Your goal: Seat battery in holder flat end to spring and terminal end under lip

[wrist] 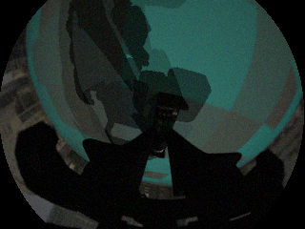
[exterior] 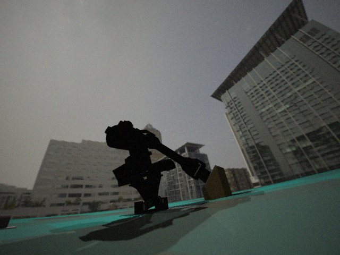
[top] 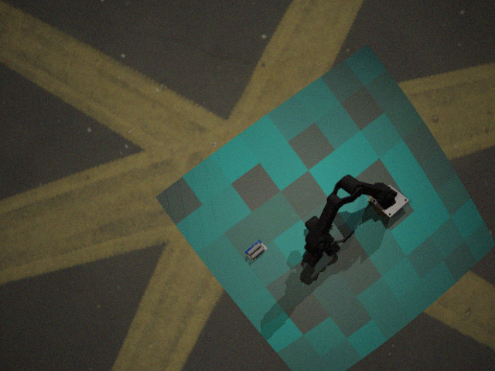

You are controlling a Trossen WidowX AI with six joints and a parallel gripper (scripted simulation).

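The battery lies 1 cm above my gripper tip.
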